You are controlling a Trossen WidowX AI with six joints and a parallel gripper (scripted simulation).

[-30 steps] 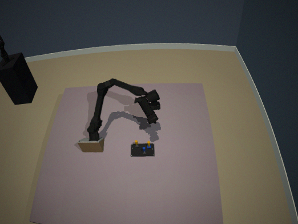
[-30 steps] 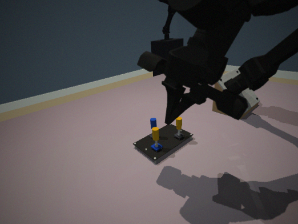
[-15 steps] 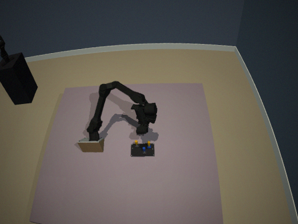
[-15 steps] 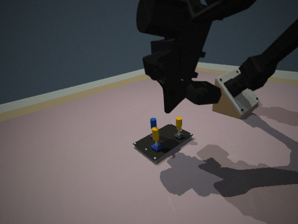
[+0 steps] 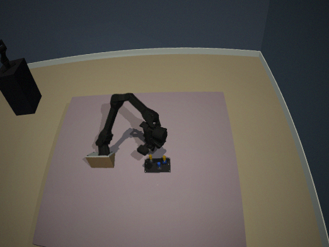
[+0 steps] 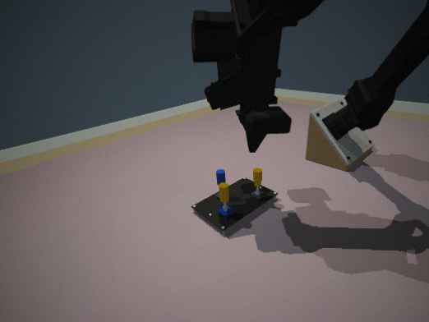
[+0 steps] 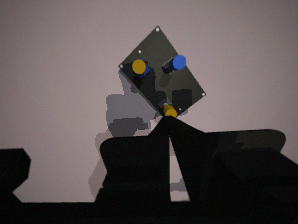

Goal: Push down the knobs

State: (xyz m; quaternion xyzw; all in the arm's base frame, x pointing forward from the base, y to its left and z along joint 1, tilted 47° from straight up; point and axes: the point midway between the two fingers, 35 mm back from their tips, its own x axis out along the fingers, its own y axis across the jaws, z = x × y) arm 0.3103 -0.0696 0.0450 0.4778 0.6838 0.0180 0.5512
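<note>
The yellow knob is 60 mm ahead of my gripper tip, 20 mm to the right of it and 70 mm below it.
</note>
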